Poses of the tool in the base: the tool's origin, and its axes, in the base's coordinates. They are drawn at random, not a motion.
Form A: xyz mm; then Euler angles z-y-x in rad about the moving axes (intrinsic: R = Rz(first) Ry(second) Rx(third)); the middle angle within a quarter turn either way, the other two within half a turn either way.
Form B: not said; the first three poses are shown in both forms.
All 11 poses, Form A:
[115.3, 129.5, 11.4, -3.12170, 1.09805, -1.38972]
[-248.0, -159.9, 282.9, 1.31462, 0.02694, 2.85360]
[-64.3, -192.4, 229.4, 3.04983, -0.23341, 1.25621]
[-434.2, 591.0, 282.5, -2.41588, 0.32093, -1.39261]
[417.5, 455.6, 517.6, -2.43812, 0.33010, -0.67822]
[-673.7, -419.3, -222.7, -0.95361, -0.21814, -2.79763]
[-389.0, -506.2, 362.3, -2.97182, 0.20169, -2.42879]
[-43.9, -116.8, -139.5, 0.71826, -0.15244, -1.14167]
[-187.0, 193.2, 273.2, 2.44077, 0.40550, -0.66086]
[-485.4, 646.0, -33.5, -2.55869, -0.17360, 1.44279]
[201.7, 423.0, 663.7, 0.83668, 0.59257, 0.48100]
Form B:
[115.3, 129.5, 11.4, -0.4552, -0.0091, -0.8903, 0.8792, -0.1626, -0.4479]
[-248.0, -159.9, 282.9, 0.2533, 0.9670, -0.0269, 0.9295, -0.2355, 0.2839]
[-64.3, -192.4, 229.4, -0.9688, 0.0891, 0.2313, 0.1907, -0.3283, 0.9251]
[-434.2, 591.0, 282.5, -0.7098, -0.6298, -0.3154, 0.3499, 0.0735, -0.9339]
[417.5, 455.6, 517.6, -0.7214, -0.6119, -0.3241, 0.6588, -0.4623, -0.5935]
[-673.7, -419.3, -222.7, 0.5650, -0.7962, 0.2164, -0.7255, -0.6044, -0.3292]
[-389.0, -506.2, 362.3, -0.9656, -0.1655, -0.2003, 0.0013, 0.7678, -0.6407]
[-43.9, -116.8, -139.5, 0.7442, 0.6504, 0.1519, -0.1698, 0.4042, -0.8988]
[-187.0, 193.2, 273.2, -0.7023, 0.5926, -0.3945, -0.3240, -0.7595, -0.5640]
[-485.4, 646.0, -33.5, -0.8223, -0.5422, 0.1727, 0.2133, -0.0123, 0.9769]
[201.7, 423.0, 663.7, 0.5557, 0.6158, -0.5585, -0.4851, 0.7858, 0.3838]

